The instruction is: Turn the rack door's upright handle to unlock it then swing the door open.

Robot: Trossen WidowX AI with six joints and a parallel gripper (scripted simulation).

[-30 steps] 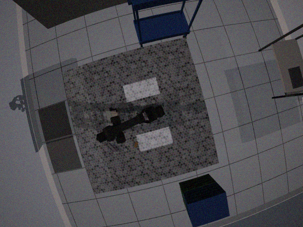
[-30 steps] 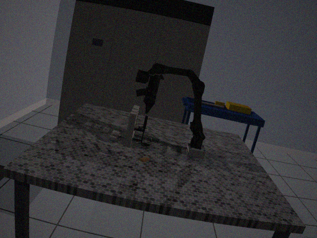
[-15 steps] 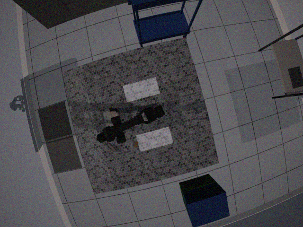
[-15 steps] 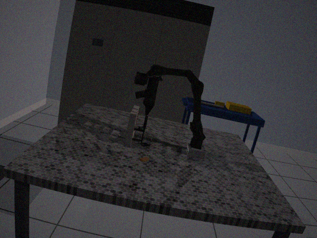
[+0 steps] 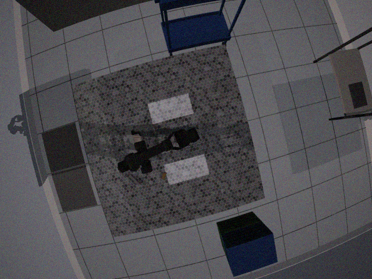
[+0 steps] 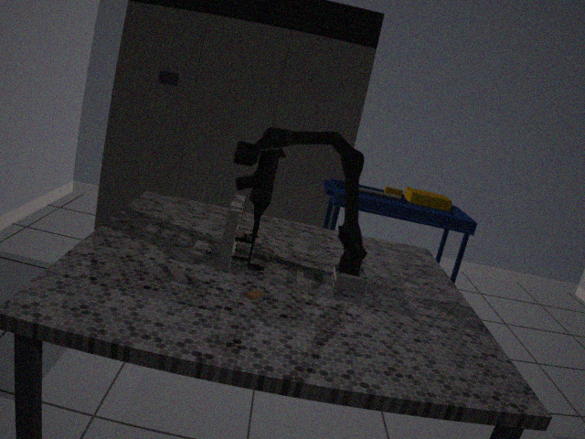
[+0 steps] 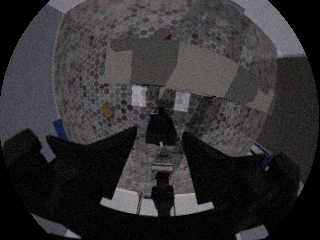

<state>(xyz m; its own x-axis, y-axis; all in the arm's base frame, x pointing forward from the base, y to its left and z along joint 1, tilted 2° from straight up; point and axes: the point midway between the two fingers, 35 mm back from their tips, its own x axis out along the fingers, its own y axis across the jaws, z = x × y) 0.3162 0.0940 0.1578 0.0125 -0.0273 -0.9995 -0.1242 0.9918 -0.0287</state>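
The dark handle is 10 mm behind my gripper tip and 60 mm below it. From my gripper tip the other things lie so: orange piece (60 mm behind, 190 mm to the left, 160 mm below).
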